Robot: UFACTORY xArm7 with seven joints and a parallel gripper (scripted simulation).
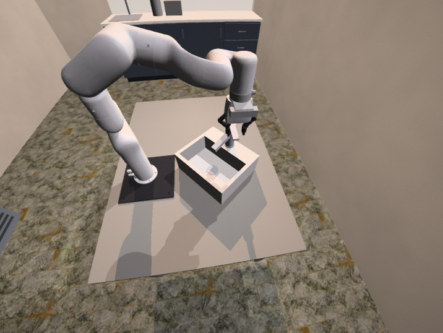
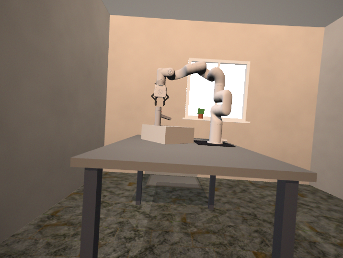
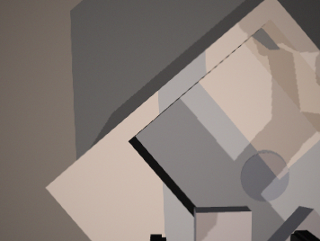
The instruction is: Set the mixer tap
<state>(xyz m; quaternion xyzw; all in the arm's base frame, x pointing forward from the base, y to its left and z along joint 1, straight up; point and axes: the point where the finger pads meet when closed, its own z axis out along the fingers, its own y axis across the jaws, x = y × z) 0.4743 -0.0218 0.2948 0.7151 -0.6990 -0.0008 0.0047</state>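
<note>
The lever is 40 mm to the left of my hand and 30 mm below it. The rest, counted from my hand: mixer tap (10 mm behind, 60 mm to the left, 80 mm below); sink (90 mm behind, 20 mm to the left, 270 mm below).
</note>
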